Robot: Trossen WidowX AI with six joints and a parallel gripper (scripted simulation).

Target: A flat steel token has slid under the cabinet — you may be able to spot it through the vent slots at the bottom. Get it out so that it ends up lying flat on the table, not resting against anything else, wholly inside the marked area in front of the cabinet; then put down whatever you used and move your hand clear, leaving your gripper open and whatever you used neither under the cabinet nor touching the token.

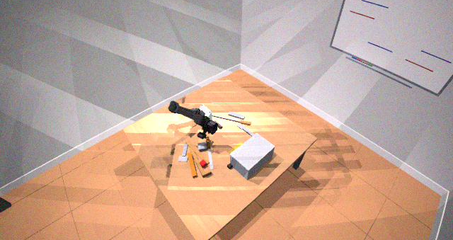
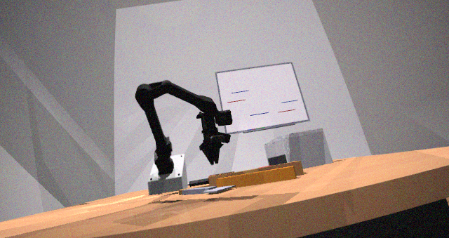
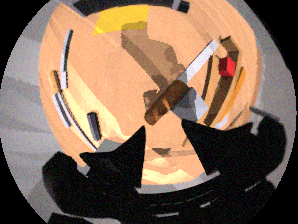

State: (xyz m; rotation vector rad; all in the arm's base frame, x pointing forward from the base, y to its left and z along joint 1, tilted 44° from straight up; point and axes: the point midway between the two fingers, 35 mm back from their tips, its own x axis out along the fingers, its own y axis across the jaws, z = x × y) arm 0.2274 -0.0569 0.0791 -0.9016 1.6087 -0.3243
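Now: gripper tip 70 mm to the left of the grey block, 60 mm above it and 20 mm short of it. From my gripper tip the other things lie so: orange bar (240 mm to the right, 120 mm ahead, 60 mm below); then thin wooden stick (130 mm to the right, 70 mm below, 30 mm ahead); then red block (170 mm ahead, 160 mm to the right, 60 mm below).
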